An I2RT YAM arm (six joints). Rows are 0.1 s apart.
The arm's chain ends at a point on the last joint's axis. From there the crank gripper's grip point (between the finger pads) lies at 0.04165 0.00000 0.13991 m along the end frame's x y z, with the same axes.
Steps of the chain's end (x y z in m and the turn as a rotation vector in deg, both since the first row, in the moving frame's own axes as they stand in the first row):
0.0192 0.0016 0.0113 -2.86 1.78 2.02
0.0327 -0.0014 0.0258 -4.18 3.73 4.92
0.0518 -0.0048 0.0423 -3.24 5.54 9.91
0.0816 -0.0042 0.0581 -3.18 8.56 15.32
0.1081 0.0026 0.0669 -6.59 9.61 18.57
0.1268 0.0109 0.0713 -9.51 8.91 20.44
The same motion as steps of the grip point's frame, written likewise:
0.0234 0.0101 0.0097 -2.86 1.78 2.02
0.0411 0.0126 0.0223 -4.18 3.73 4.92
0.0637 0.0113 0.0372 -3.24 5.54 9.91
0.0992 0.0170 0.0499 -3.18 8.56 15.32
0.1257 0.0348 0.0565 -6.59 9.61 18.57
0.1407 0.0511 0.0602 -9.51 8.91 20.44

